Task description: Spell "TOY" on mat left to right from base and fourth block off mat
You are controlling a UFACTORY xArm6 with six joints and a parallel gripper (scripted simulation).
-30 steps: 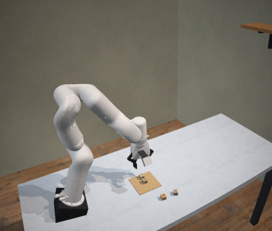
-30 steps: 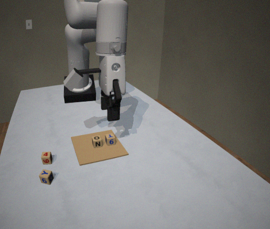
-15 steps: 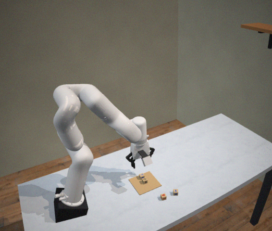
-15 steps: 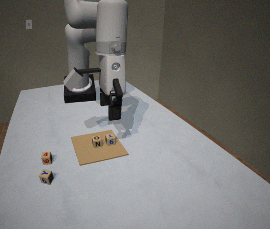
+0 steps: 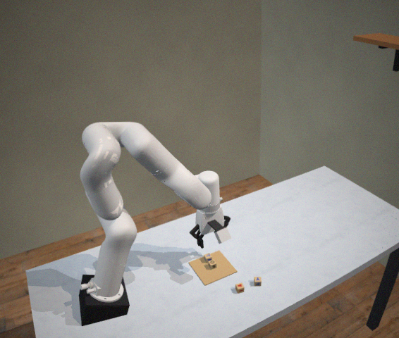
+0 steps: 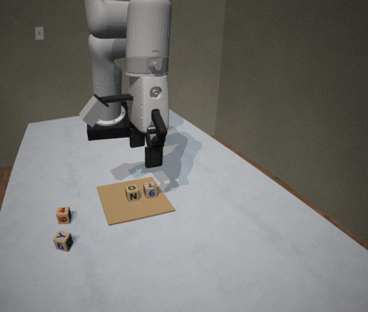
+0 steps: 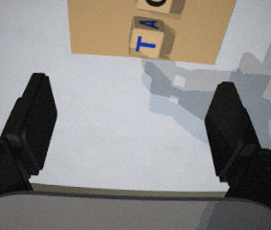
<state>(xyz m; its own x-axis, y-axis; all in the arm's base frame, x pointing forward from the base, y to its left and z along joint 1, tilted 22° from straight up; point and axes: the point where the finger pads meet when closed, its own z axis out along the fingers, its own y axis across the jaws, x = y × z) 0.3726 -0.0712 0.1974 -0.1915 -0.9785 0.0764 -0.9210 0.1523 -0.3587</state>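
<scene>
Right now my hand is 4 cm short of the Y block, 20 cm to the left of it and 10 cm above it. Also, from my hand: tan mat 2 cm behind, 2 cm to the right, 11 cm below.
</scene>
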